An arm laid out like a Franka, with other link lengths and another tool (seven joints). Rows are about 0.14 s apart.
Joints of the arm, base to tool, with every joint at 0 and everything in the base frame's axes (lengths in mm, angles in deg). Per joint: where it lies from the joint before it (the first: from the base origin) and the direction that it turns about. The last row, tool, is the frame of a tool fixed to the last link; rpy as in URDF.
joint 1: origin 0 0 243.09 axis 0 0 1
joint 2: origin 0 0 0 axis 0 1 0
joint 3: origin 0 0 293.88 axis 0 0 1
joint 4: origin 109.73 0 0 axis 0 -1 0
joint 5: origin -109.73 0 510.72 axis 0 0 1
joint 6: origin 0 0 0 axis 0 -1 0
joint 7: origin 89.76 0 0 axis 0 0 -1
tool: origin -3 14 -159.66 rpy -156.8 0 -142.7
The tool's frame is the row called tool.
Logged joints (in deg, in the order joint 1, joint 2, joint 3, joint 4, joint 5, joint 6, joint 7), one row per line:
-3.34 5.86 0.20 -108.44 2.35 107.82 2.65
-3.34 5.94 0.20 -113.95 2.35 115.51 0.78
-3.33 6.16 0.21 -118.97 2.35 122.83 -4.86
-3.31 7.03 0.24 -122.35 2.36 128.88 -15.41
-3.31 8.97 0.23 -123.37 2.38 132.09 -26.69
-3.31 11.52 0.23 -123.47 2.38 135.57 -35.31
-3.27 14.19 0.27 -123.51 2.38 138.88 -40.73
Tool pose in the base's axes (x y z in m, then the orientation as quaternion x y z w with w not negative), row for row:
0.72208 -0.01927 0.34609 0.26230 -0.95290 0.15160 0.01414
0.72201 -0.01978 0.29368 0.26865 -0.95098 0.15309 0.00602
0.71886 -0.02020 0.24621 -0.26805 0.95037 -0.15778 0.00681
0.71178 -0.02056 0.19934 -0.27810 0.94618 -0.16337 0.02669
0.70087 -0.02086 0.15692 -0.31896 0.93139 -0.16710 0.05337
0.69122 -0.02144 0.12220 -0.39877 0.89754 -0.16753 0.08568
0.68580 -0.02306 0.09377 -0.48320 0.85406 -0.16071 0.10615
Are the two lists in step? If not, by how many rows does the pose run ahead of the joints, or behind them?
The pose runs 2 rows behind the joints: the pose in row i belongs to the joints in row i - 2.
